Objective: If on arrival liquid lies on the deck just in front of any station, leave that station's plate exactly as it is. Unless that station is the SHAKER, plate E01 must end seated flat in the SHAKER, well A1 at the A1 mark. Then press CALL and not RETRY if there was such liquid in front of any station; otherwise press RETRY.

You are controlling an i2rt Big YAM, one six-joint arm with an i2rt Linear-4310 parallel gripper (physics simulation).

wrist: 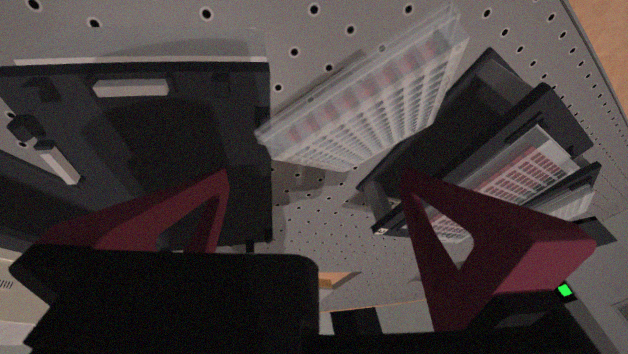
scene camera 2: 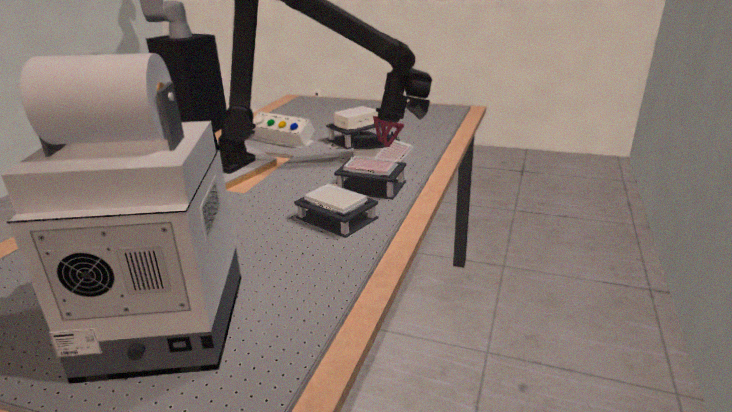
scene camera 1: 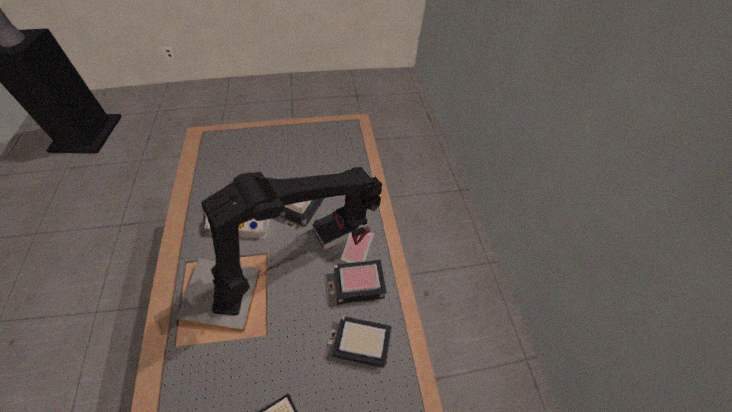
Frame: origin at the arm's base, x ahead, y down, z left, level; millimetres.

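Where they show: gripper, fingertip midpoint: (wrist: 314,177) (scene camera 2: 383,144) (scene camera 1: 348,236); arm's base, link origin: (scene camera 2: 232,162) (scene camera 1: 229,296).
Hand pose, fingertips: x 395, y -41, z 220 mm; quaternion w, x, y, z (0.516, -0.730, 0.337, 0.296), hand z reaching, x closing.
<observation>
Things, the pixels of their centre, and the offset from my fingertips. "pt": a spot on its surface instead.
- clear plate with pink wells, body centre: (wrist: 373,125) (scene camera 2: 389,157) (scene camera 1: 357,246) dy +27, dx +32, dz -28 mm
- empty dark station, surface spot: (wrist: 165,135) pt dy +10, dx -15, dz +72 mm
- pink plate, body centre: (wrist: 486,198) (scene camera 2: 370,165) (scene camera 1: 359,277) dy +2, dx +41, dz -158 mm
- button box, body centre: (scene camera 2: 281,128) (scene camera 1: 237,221) dy +23, dx -423, dz +64 mm
- cream plate, body centre: (scene camera 2: 335,196) (scene camera 1: 362,339) dy +7, dx +51, dz -356 mm
- white block, body centre: (scene camera 2: 355,117) (scene camera 1: 300,195) dy -12, dx -189, dz +170 mm
- large white machine, body centre: (scene camera 2: 137,206) (wrist: 596,329) dy -163, dx -13, dz -818 mm
A clear plate with pink wells (scene camera 1: 357,249) (scene camera 2: 394,152) (wrist: 367,102) stands tilted between an empty dark station (scene camera 1: 327,225) (wrist: 165,135) and the station (scene camera 1: 382,289) (scene camera 2: 353,182) that bears another pink plate (scene camera 1: 360,277) (scene camera 2: 369,164) (wrist: 532,172). My gripper (scene camera 1: 350,231) (scene camera 2: 387,142) (wrist: 314,177) is open and empty; in the wrist view one finger overlaps the empty station and the other the neighbouring one. The button box (scene camera 1: 257,228) (scene camera 2: 286,128) shows green, yellow and blue buttons in scene camera 2. Plate marks, station names and button labels are unreadable. I cannot make out liquid.
A cream plate (scene camera 1: 361,340) (scene camera 2: 335,198) sits on another station. A white block (scene camera 1: 298,207) (scene camera 2: 354,117) rests on the station beyond the empty one. A large white machine (scene camera 2: 117,276) stands at the near left in scene camera 2. The wooden table edge (scene camera 2: 394,276) runs beside the stations.
</observation>
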